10 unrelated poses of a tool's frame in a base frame.
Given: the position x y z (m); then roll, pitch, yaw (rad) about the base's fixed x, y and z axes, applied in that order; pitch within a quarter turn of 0, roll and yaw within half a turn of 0.
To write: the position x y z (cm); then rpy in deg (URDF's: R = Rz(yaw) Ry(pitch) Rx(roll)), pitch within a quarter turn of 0, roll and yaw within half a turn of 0. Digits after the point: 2 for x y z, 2 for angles.
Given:
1: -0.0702 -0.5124 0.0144 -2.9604 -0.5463 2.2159
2: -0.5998 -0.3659 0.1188 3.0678 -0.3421 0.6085
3: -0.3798 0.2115 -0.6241 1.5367 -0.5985 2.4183
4: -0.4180 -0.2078 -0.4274 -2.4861 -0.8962 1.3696
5: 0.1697 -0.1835 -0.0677 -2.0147 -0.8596 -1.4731
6: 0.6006 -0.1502 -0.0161 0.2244 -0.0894 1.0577
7: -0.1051 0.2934 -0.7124 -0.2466 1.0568 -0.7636
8: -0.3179 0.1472 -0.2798 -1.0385 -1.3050 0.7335
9: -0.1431 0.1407 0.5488 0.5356 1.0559 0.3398
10: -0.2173 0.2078 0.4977 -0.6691 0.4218 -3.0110
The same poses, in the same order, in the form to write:
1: -7.02 -51.24 1.44 -169.62 -31.30 126.96
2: -59.98 -36.59 11.88 175.77 -19.60 34.86
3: -37.98 21.15 -62.41 88.05 -34.29 138.56
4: -41.80 -20.78 -42.74 -142.44 -51.35 78.47
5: 16.97 -18.35 -6.77 -115.43 -49.25 -84.40
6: 60.06 -15.02 -1.61 12.86 -5.12 60.60
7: -10.51 29.34 -71.24 -14.13 60.55 -43.75
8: -31.79 14.72 -27.98 -59.50 -74.77 42.03
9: -14.31 14.07 54.88 30.69 60.50 19.47
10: -21.73 20.78 49.77 -38.34 24.17 -172.52
